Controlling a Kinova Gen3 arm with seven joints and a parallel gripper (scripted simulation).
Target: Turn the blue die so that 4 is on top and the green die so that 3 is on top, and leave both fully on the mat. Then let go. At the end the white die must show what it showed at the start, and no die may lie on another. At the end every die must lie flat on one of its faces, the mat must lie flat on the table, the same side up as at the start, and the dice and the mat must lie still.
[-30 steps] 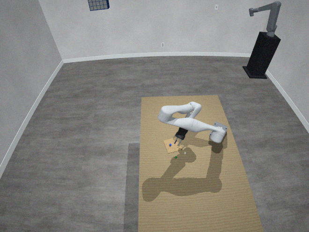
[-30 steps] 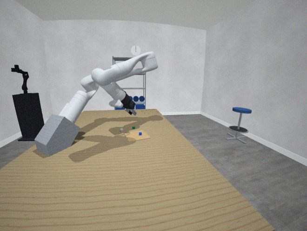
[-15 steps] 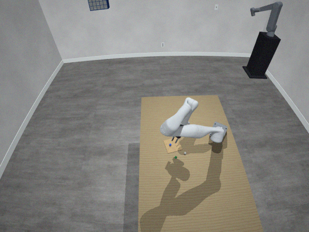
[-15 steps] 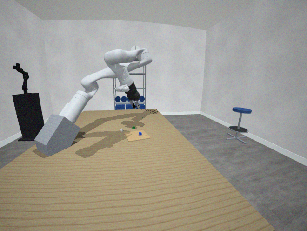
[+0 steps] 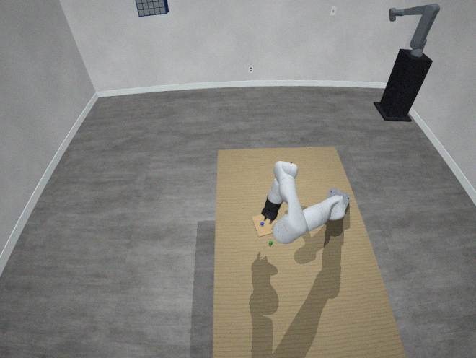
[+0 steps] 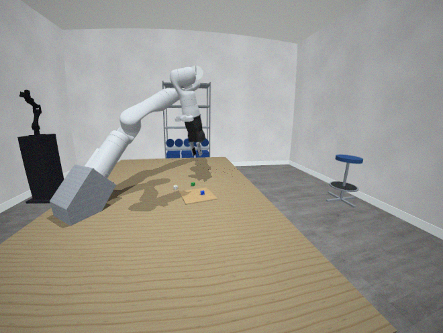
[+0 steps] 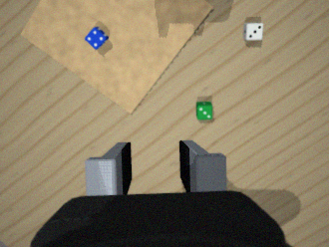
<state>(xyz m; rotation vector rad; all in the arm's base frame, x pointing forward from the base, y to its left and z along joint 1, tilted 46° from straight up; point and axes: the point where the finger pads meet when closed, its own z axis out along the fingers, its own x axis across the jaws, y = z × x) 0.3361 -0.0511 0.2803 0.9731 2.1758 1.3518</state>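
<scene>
Now: hand 20 mm past the green die, 50 mm to the right of it and 180 mm above it. The rest, counted from my hand: tan mat 80 mm to the right, 180 mm below; then blue die 20 mm ahead, 80 mm to the right, 170 mm below; then white die 110 mm behind, 10 mm to the left, 180 mm below.
</scene>
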